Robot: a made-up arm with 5 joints. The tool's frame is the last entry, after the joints. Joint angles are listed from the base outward.
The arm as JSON. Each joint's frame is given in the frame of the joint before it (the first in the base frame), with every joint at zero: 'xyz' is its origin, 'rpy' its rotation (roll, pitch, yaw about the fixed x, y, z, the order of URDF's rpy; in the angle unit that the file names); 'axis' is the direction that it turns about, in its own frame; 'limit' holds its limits. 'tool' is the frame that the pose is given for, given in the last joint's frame.
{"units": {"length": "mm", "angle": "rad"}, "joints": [
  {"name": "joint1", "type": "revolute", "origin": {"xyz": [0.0, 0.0, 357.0], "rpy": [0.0, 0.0, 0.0]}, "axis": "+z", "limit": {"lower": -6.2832, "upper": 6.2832}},
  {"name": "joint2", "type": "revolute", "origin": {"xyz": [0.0, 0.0, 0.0], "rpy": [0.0, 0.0, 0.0]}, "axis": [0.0, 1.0, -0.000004], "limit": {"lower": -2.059, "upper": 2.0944}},
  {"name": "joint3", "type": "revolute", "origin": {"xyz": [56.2, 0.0, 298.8], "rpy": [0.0, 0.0, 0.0]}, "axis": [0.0, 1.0, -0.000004], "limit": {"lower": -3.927, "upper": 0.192}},
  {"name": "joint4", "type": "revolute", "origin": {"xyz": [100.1, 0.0, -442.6], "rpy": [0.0, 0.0, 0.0]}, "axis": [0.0, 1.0, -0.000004], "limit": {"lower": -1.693, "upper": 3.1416}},
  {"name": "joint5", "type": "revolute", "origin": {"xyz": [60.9, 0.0, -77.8], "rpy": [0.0, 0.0, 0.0]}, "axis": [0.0, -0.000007, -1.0], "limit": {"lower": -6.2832, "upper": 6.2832}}
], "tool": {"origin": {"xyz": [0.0, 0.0, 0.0], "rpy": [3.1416, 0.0, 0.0]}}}
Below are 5 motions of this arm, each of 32 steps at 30 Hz.
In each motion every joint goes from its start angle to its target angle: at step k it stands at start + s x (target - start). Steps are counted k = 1, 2, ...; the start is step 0. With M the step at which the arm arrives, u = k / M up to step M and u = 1 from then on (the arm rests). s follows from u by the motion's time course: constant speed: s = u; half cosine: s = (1 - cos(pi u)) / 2; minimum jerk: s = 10 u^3 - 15 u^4 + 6 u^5.
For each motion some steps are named. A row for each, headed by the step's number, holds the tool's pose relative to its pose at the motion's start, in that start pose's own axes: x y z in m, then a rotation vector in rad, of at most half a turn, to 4 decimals.
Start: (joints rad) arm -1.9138 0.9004 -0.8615 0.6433 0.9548
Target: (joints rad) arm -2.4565 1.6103 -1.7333 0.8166 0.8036
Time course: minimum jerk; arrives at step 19
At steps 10, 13, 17, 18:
10: 0.1631 -0.0157 0.0467 0.1102 -0.1529 0.1480
13: 0.2323 -0.0015 0.0902 0.1683 -0.2237 0.2197
17: 0.2705 0.0137 0.1250 0.2080 -0.2688 0.2669
18: 0.2722 0.0146 0.1268 0.2100 -0.2710 0.2692

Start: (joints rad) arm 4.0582 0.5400 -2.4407 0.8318 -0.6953
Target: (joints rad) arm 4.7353 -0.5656 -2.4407 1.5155 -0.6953
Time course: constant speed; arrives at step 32
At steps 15, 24, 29, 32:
15: 0.1197 -0.0516 -0.4104 0.0989 0.3379 -0.1247
24: 0.0468 -0.0508 -0.6427 0.1703 0.5453 -0.1718
29: -0.0344 -0.0356 -0.7466 0.2141 0.6608 -0.1887
32: -0.0944 -0.0218 -0.7967 0.2419 0.7299 -0.1956

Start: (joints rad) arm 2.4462 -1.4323 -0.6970 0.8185 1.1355
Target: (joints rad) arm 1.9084 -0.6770 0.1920 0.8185 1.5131
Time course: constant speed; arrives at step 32
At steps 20, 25, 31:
20: -0.0557 0.3603 0.2644 -1.0527 -0.0794 0.4593
25: -0.0923 0.4644 0.2527 -1.3076 -0.0925 0.6051
31: -0.1540 0.5665 0.2036 -1.6084 -0.1143 0.7884

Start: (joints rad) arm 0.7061 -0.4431 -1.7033 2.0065 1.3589
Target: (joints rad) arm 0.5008 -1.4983 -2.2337 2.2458 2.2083
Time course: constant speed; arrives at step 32
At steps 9, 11, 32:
9: -0.0413 0.2133 -0.1321 0.3765 0.0538 0.2910
11: -0.0559 0.2667 -0.1490 0.4623 0.0565 0.3531
32: -0.2859 0.8046 -0.0116 1.3964 -0.1307 0.8636

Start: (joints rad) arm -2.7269 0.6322 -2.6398 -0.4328 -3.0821
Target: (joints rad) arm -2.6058 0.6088 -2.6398 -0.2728 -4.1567
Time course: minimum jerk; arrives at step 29
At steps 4, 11, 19, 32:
4: -0.0001 0.0015 0.0002 -0.0015 0.0030 -0.0207
11: -0.0010 0.0201 0.0029 -0.0261 0.0364 -0.2777
19: -0.0037 0.0551 0.0066 -0.0992 0.0784 -0.7611
32: -0.0054 0.0713 0.0076 -0.1433 0.0858 -0.9852

